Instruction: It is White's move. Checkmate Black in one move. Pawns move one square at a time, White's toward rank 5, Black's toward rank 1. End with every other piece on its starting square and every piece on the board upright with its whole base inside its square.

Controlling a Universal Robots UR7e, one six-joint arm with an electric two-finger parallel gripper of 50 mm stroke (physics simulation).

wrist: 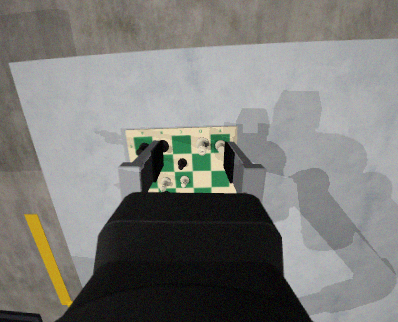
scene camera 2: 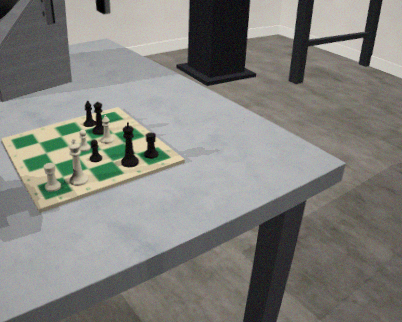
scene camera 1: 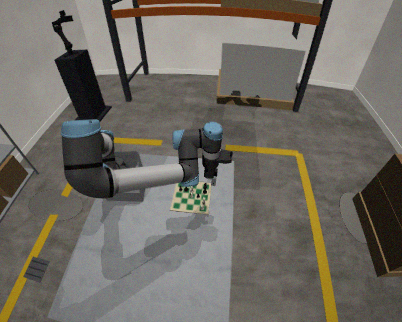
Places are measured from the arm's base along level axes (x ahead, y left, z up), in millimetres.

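Pixels of known places: gripper, fingertip midpoint: (wrist: 193,153) (scene camera 2: 76,16) (scene camera 1: 214,180).
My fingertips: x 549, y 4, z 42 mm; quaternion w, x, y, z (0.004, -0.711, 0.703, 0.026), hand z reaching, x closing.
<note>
Behind a point stands the place of what it marks.
The green and cream 5x5 board (scene camera 1: 190,212) @[x 437, y -74, z -186 mm] (scene camera 2: 172,161) @[x 519, y 132, z -184 mm] (wrist: 131,131) @[x 520, y 138, z -184 mm] lies on the table. In scene camera 2, a black rook (scene camera 2: 151,145) @[x 492, y 112, z -165 mm] stands on A5, a tall black piece (scene camera 2: 129,147) @[x 498, y 76, z -156 mm] on B5, a tall white piece (scene camera 2: 76,165) @[x 506, y -4, z -157 mm] on D5 and a white rook (scene camera 2: 50,177) @[x 503, y -40, z -165 mm] on E5. A black pawn (scene camera 2: 95,151) @[x 463, y 37, z -169 mm] (wrist: 182,163) @[x 462, y 36, z -171 mm] is on C4, a white bishop (scene camera 2: 106,131) @[x 419, y 71, z -166 mm] on B3, a white pawn (scene camera 2: 84,142) @[x 425, y 32, z -171 mm] on C3, and two black pieces stand on B2 and B1. All look upright. My gripper (scene camera 1: 214,181) @[x 549, y 4, z 42 mm] (scene camera 2: 76,12) @[x 549, y 4, z 42 mm] (wrist: 193,153) @[x 549, y 4, z 42 mm] is open and empty, above the board; its body hides the low ranks in the wrist view.
The grey table (scene camera 1: 150,260) @[x 297, y -388, z -190 mm] (scene camera 2: 210,195) @[x 607, y 140, z -190 mm] bears the board, with arm shadows on it. A grey block (scene camera 2: 37,55) @[x 126, y 30, z -113 mm] stands behind the board. A black pedestal (scene camera 1: 82,82) (scene camera 2: 217,40) and a shelf rack (scene camera 1: 117,50) stand beyond the table. Brown boxes (scene camera 1: 382,215) are at the far right.
</note>
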